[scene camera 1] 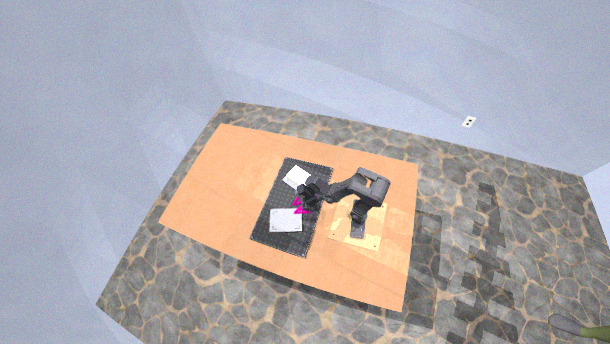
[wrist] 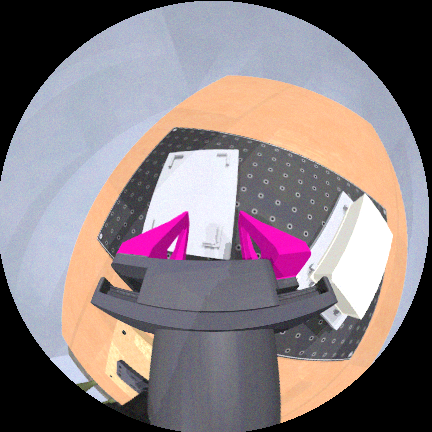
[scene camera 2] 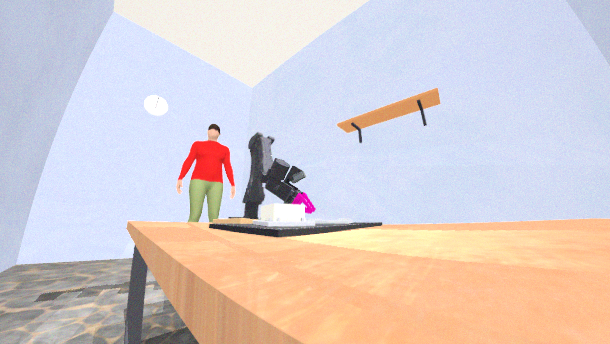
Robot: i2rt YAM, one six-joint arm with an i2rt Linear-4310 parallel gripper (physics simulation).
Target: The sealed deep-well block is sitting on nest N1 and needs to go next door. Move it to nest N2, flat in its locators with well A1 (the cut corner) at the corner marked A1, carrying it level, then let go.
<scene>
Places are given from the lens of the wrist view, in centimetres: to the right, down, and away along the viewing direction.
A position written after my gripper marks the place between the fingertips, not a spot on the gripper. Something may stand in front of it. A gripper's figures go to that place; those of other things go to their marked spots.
my gripper [wrist: 213, 216]: 0, 0, 13
white deep-well block [wrist: 354, 260]: 14, 4, 8
black perforated plate [wrist: 282, 189]: 10, -4, 18
The marked spots on the black perforated plate and the white deep-well block are 13 cm apart.
</scene>
